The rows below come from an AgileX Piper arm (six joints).
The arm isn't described. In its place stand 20 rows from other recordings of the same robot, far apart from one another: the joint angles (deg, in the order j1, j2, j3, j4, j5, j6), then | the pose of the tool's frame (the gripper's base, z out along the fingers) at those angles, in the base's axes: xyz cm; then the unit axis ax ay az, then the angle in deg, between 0 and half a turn.
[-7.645 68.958 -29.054 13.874 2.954 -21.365] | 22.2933 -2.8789 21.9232 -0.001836 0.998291 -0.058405 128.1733
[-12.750 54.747 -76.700 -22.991 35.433 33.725] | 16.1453 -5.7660 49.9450 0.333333 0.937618 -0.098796 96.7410
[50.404 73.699 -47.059 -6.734 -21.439 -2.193] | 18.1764 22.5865 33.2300 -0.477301 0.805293 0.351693 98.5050
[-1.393 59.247 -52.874 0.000 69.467 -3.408] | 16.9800 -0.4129 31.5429 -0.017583 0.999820 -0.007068 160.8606
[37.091 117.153 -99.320 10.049 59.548 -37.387] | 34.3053 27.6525 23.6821 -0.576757 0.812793 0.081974 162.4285
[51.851 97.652 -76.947 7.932 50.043 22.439] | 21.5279 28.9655 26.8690 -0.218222 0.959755 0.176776 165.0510
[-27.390 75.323 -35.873 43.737 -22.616 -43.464] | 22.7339 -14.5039 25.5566 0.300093 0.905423 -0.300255 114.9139
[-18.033 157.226 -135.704 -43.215 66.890 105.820] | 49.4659 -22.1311 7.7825 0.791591 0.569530 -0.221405 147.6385
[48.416 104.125 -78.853 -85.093 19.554 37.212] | 30.7255 30.0544 28.9008 -0.652384 0.740064 -0.163404 112.9877
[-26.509 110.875 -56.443 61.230 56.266 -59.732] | 31.7457 -8.4211 13.4836 0.081432 0.927840 0.363980 159.8932
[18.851 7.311 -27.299 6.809 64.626 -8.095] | 0.8810 1.3309 26.5545 -0.231386 0.966752 0.108858 130.6760
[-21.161 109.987 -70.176 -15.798 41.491 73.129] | 34.2930 -15.0345 16.3540 0.666466 0.744406 -0.041024 162.6146
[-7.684 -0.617 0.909 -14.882 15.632 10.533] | 5.3251 -1.3539 18.4617 0.062076 0.991180 -0.117083 101.3598
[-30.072 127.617 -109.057 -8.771 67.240 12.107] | 39.7423 -24.4905 19.6810 0.336148 0.938016 -0.084439 172.2467
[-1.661 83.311 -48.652 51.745 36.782 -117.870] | 28.1988 3.4628 23.7601 -0.642120 0.766577 0.006522 135.9386
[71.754 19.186 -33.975 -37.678 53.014 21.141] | 5.6432 2.9273 32.2241 -0.475254 0.870752 0.126195 114.4406
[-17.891 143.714 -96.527 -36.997 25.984 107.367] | 45.9184 -17.3444 2.8357 0.735909 0.677017 -0.009265 149.6694
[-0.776 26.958 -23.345 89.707 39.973 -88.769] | 8.6445 5.7295 31.4860 -0.316541 0.891801 0.323254 95.7215
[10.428 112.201 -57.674 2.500 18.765 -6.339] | 34.9503 6.5621 10.8854 -0.126646 0.991788 0.017806 158.3597
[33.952 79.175 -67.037 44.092 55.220 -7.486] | 20.4262 20.0224 33.8550 -0.194625 0.897599 0.395521 164.4505
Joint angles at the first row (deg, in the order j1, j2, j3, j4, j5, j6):
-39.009, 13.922, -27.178, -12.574, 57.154, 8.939
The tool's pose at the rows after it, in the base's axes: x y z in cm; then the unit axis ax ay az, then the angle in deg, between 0 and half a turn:
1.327 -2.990 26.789 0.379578 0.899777 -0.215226 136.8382
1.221 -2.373 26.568 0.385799 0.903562 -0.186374 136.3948
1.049 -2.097 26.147 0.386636 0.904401 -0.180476 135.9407
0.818 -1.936 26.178 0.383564 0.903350 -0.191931 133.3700
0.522 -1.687 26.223 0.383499 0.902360 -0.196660 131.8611
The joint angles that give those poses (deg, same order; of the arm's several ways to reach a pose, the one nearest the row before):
-39.007, 12.551, -27.177, -10.754, 61.214, 7.683
-39.005, 11.344, -27.178, -7.621, 63.019, 7.685
-39.010, 9.929, -26.352, -6.842, 63.376, 7.624
-39.008, 8.037, -25.959, -7.073, 62.025, 7.351
-39.013, 6.440, -25.957, -7.020, 62.021, 7.275

